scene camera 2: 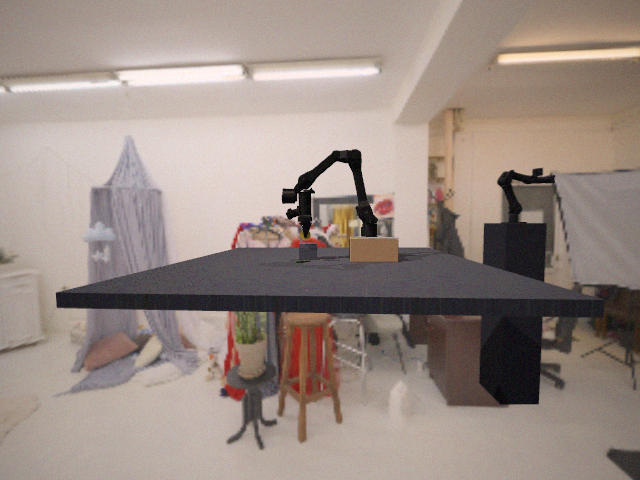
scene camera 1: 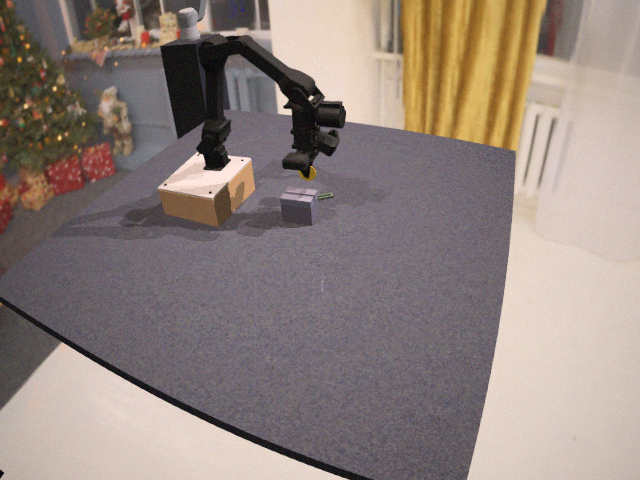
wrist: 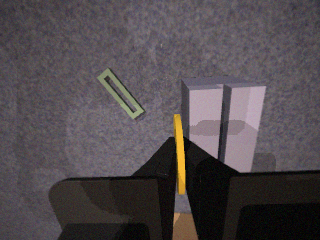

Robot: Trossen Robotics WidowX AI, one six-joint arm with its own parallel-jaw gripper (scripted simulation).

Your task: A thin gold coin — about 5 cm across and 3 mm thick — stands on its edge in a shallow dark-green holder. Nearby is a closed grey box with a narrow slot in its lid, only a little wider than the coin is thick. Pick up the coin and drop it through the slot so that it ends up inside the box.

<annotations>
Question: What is the gripper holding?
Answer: A coin.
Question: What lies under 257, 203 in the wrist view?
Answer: The gripper.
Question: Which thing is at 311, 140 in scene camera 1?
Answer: The gripper.
</annotations>
